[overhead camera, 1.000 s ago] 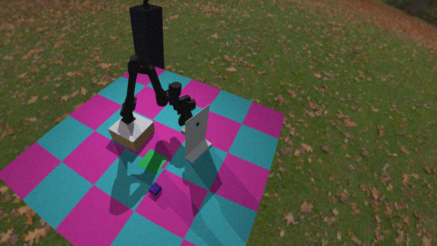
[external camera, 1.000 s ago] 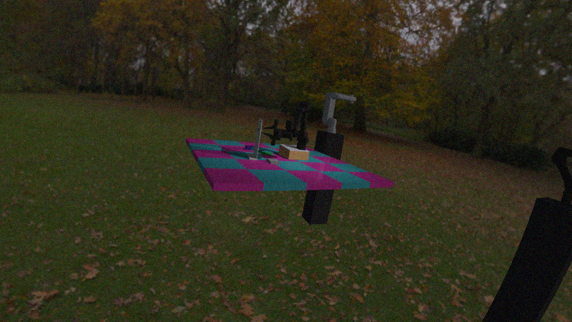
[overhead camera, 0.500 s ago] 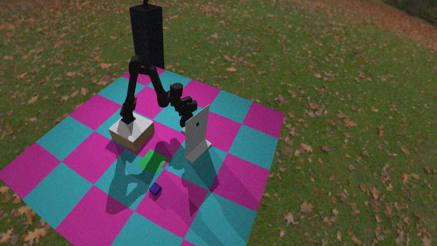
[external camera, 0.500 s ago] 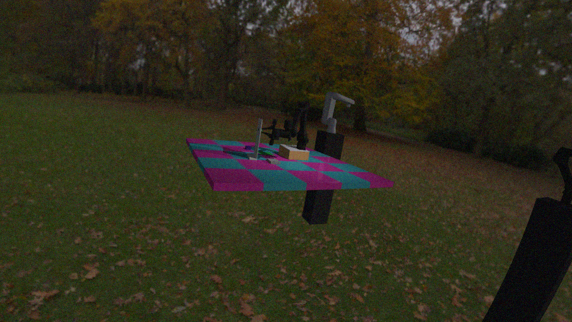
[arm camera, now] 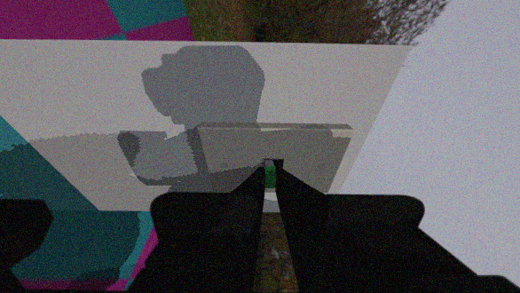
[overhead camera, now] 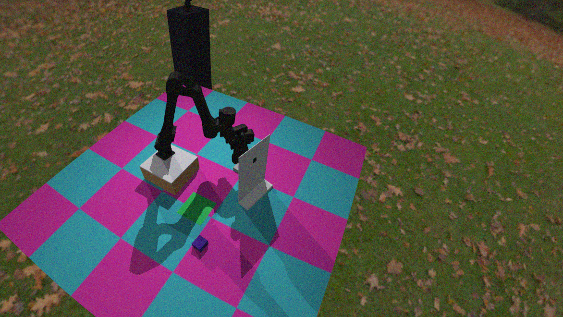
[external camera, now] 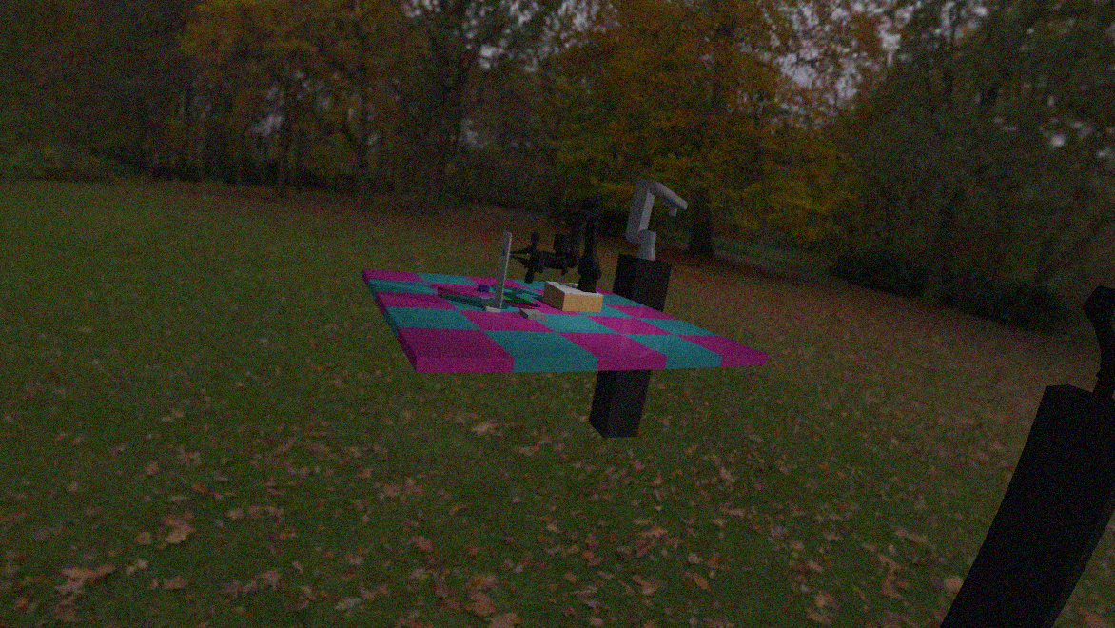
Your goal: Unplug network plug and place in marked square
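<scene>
My gripper tip is now 12 cm past the green marked square, 21 cm to the left of it and 20 cm above it. Also, from my gripper tip: network plug: 1 cm ahead; then block: 32 cm to the right, 19 cm below; then upright panel: 2 cm ahead, 8 cm below.
</scene>
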